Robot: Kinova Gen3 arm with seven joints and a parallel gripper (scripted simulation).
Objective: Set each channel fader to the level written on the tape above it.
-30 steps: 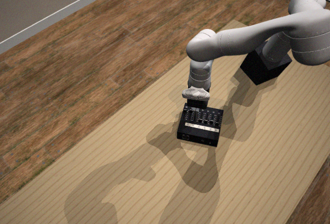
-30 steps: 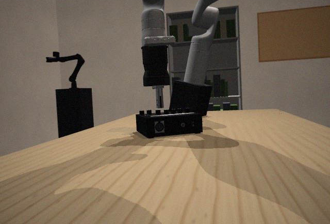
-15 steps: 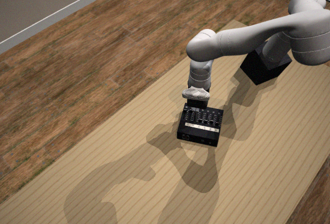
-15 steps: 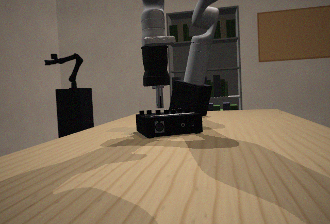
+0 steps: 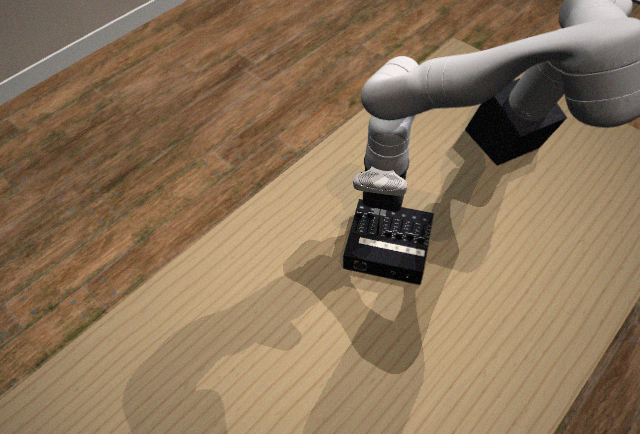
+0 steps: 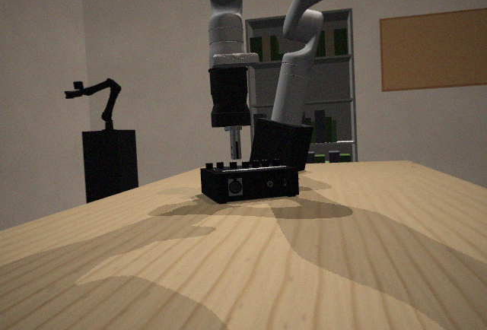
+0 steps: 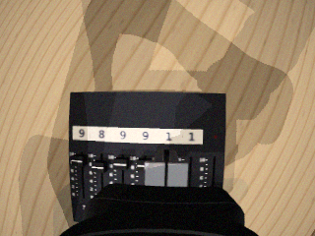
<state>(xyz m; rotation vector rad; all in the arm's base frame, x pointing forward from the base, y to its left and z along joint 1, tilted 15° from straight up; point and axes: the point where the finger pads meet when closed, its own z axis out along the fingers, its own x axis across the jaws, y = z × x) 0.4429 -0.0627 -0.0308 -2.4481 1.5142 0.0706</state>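
Now: hand 10 mm past the master fader cap, 60 mm to the left of it and 30 mm above it.
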